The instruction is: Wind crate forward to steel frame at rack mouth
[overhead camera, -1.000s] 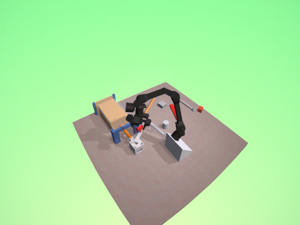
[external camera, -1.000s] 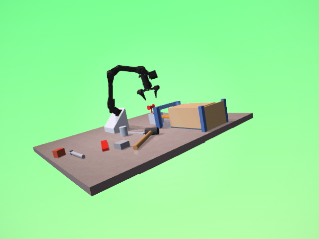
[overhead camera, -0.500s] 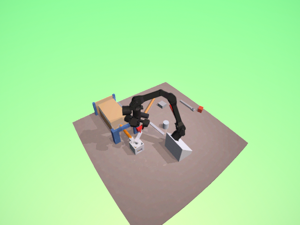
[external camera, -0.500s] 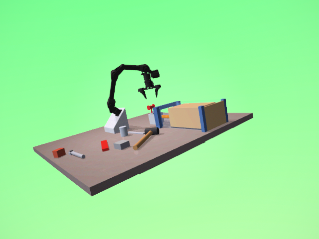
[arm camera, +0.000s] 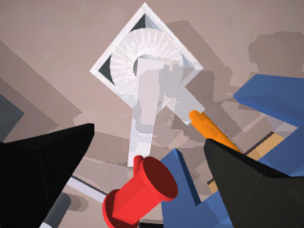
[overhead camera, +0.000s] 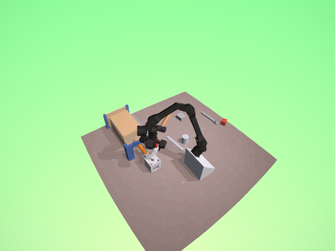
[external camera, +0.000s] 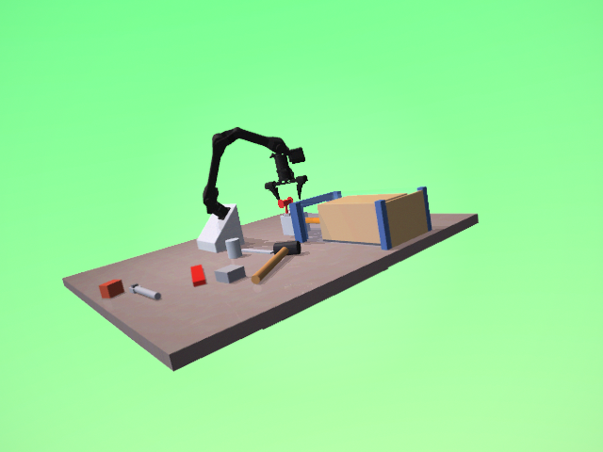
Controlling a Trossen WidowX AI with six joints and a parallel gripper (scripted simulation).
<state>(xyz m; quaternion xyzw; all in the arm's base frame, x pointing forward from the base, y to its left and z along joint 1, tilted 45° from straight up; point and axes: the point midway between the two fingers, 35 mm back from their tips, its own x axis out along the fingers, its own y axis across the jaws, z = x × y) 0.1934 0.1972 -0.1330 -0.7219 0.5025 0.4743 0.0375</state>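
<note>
Right now my gripper tip is 40 mm above the winch handle, 20 mm to the left of it and 10 mm short of it. The rest, counted from my gripper tip: flat steel bar: 250 mm to the right, 150 mm below, 80 mm ahead; then white winch: 120 mm below, 50 mm behind, 20 mm to the left; then red grip: 40 mm to the right, 30 mm ahead, 10 mm below.
</note>
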